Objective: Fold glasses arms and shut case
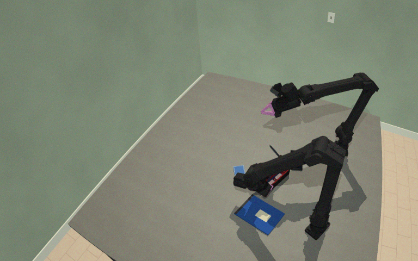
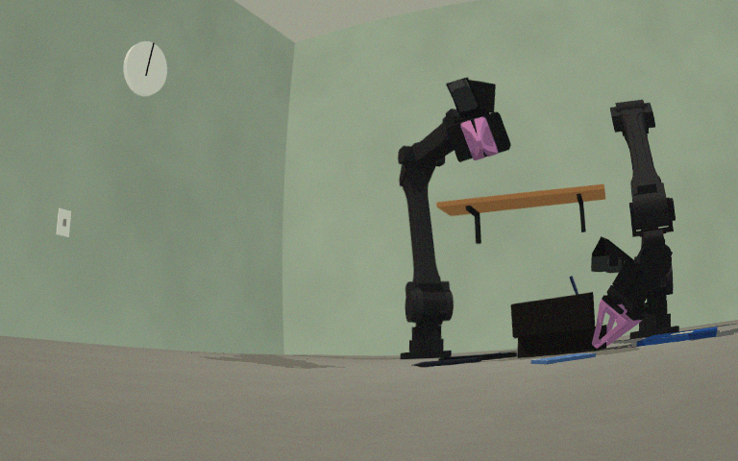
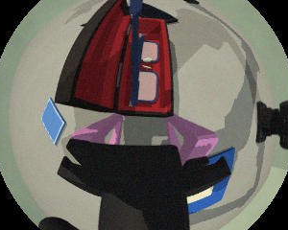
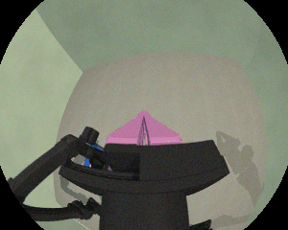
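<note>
Now: the glasses case 130 mm behind my right hand, 90 mm to the left of it and 300 mm below it. From my right hand the other things lie so: small blue card: 60 mm ahead, 130 mm to the left, 340 mm below.
</note>
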